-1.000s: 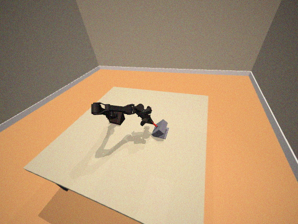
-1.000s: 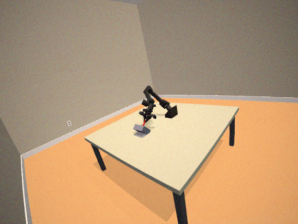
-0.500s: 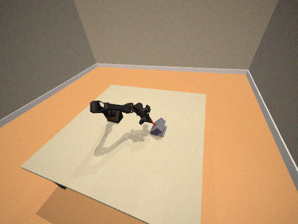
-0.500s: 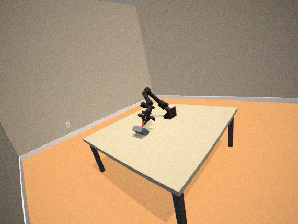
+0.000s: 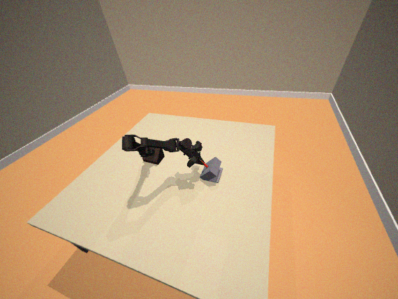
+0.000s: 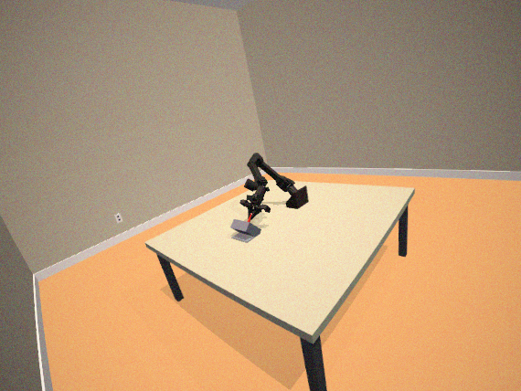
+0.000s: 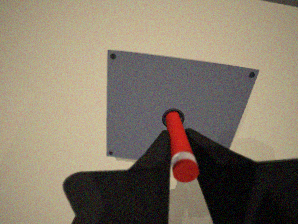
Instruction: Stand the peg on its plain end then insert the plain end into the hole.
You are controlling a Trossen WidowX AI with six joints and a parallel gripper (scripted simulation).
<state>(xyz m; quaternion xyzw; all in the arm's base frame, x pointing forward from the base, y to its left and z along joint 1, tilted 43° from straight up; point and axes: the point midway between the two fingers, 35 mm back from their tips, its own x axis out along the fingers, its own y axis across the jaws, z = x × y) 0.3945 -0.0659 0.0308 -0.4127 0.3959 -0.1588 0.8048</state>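
My gripper tip is 40 mm short of the grey sloped panel and 40 mm above it. Also, from my gripper tip: peg (10 mm behind, 10 mm above); flat foot plate (80 mm below, 60 mm ahead, 10 mm to the right).
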